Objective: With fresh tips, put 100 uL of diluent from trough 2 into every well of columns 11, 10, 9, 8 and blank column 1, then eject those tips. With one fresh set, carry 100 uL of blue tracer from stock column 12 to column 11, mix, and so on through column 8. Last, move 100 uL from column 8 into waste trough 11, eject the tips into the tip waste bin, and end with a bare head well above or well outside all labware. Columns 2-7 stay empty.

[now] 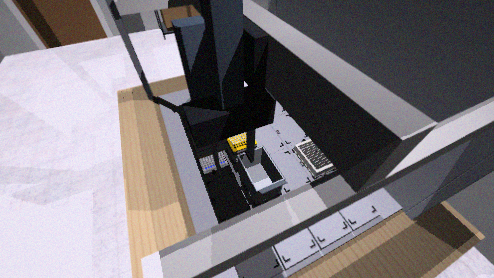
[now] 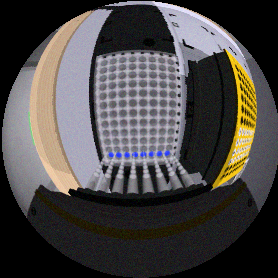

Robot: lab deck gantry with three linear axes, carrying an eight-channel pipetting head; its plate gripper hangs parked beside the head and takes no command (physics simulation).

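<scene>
The pipetting head [image 1: 227,117] [image 2: 140,217] is low over the left part of the deck. Several pale channels with tips [image 2: 146,182] reach down at the near edge of the white well plate [image 1: 207,163] [image 2: 137,108]. Their ends are close to the row of blue wells [image 2: 135,154]; whether they are inside wells cannot be told. The other wells look grey, without visible blue. The parked plate gripper [image 1: 251,150] shows as a dark prong beside the head; its opening cannot be told. The trough rack [image 1: 315,157] stands at the right. The grey waste bin [image 1: 271,187] is open-topped.
A yellow tip rack [image 1: 241,142] [image 2: 246,95] stands beside the plate, with dark empty holes in one part and pale tips in another. The bin's tall walls stand near the head. A grey frame beam [image 1: 280,215] crosses the front of the deck.
</scene>
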